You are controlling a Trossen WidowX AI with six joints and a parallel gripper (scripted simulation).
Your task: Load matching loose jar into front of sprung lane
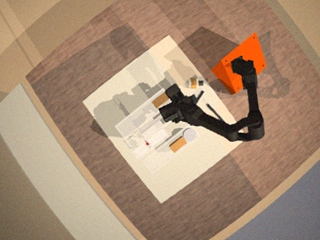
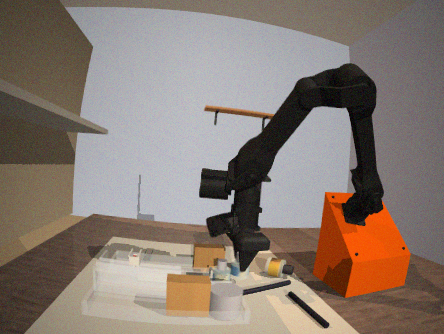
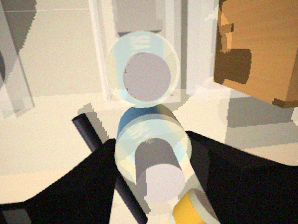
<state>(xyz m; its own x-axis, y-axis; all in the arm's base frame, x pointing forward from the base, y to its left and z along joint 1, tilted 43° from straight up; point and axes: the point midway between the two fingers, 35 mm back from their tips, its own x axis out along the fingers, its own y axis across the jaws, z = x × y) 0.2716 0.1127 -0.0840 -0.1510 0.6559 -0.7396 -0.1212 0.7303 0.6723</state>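
The grey cylinder is 13 cm to the left of my gripper tip, 4 cm ahead of it and 2 cm below it. The rest, counted from my gripper tip: white sprung lane (19 cm ahead, 5 cm to the left, 3 cm below).
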